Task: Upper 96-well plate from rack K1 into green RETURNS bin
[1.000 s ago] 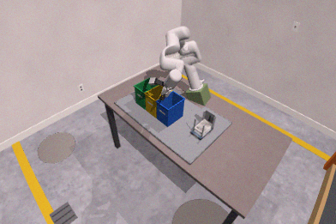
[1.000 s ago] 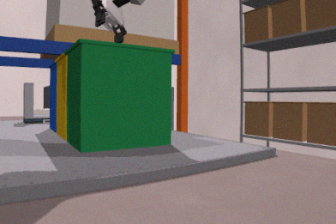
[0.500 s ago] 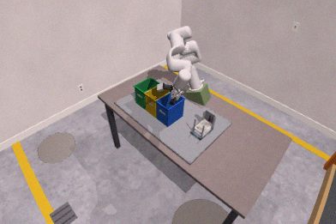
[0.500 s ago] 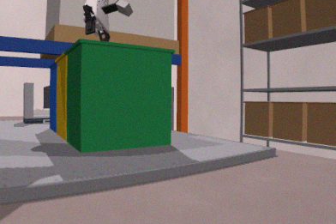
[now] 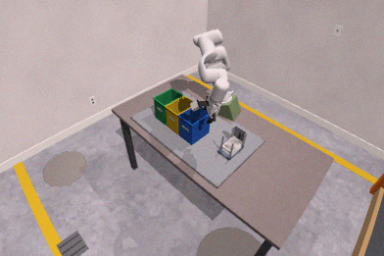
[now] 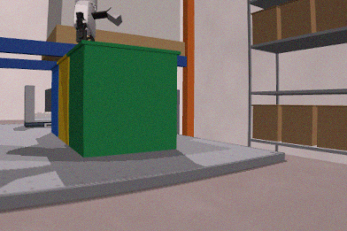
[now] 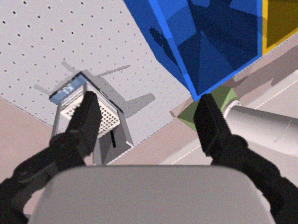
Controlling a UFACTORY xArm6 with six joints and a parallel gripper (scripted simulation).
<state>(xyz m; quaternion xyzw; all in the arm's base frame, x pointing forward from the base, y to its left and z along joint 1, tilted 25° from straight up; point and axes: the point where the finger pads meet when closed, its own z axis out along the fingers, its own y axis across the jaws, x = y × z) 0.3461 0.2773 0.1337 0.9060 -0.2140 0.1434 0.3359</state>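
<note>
Now: the white 96-well plate 120 mm behind my hand, 130 mm to the left of it and 220 mm below it. Also, from my hand: green bin (10 mm ahead, 390 mm to the right, 170 mm below); then blue bin (20 mm behind, 130 mm to the right, 170 mm below); then yellow bin (260 mm to the right, 170 mm below).
</note>
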